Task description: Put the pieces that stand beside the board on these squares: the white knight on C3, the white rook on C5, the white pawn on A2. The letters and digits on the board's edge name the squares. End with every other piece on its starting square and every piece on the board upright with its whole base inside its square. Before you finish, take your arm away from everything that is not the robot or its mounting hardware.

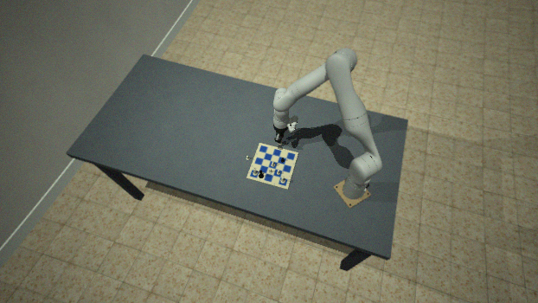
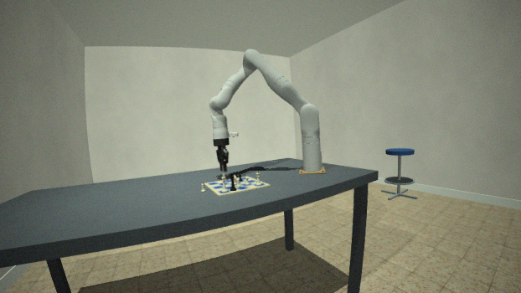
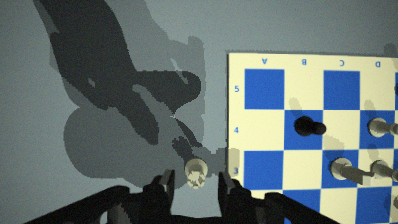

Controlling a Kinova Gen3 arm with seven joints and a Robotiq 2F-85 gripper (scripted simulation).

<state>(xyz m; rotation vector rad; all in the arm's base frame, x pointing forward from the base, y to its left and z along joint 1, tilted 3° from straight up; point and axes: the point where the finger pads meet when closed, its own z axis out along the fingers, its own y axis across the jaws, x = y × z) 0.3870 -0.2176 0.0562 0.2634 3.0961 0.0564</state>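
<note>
Now: hand 40 mm above the white rook. From my hand the other things lie so: white king: 100 mm ahead, 200 mm to the left, 20 mm below; black pawn: 30 mm behind, 110 mm to the left, 40 mm below; chessboard: 20 mm ahead, 140 mm to the left, 60 mm below.
</note>
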